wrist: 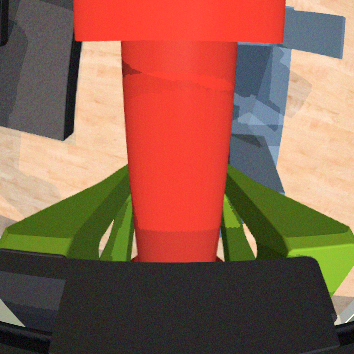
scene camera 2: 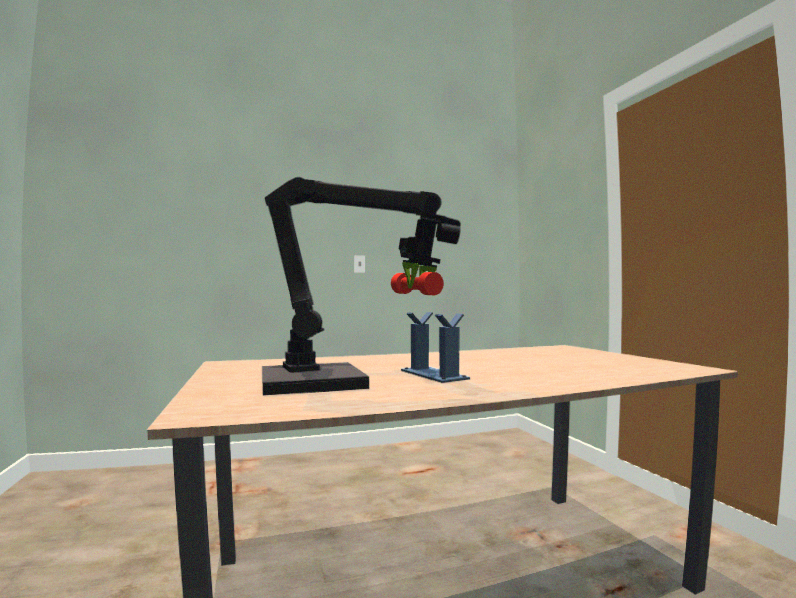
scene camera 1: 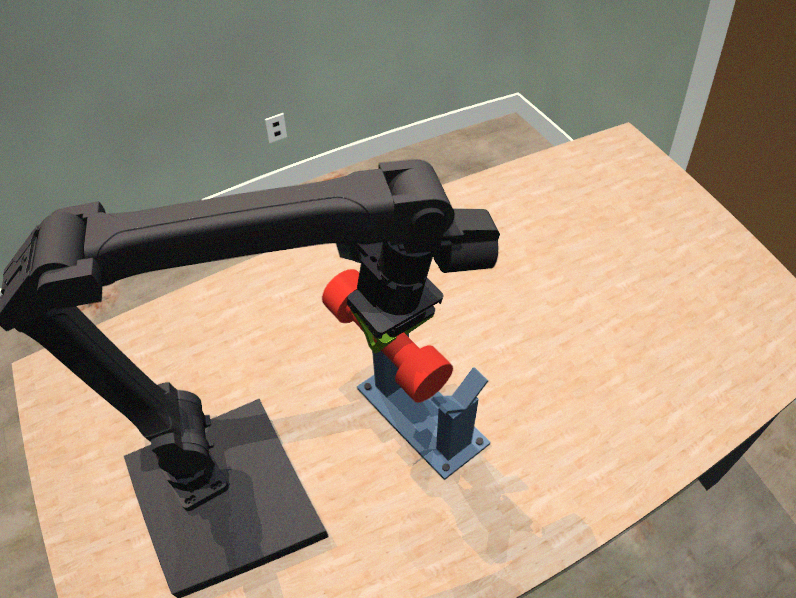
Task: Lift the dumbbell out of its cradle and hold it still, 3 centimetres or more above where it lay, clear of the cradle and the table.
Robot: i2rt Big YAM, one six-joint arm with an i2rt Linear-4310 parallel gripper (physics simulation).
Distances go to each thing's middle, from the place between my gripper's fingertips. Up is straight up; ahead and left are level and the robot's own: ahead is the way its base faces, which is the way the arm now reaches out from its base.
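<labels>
Blue cradle [scene camera 1: 441, 429]: 17 cm below my hand and 6 cm ahead of it. I see the red dumbbell [scene camera 1: 422, 372] 2 cm above my hand.
</labels>
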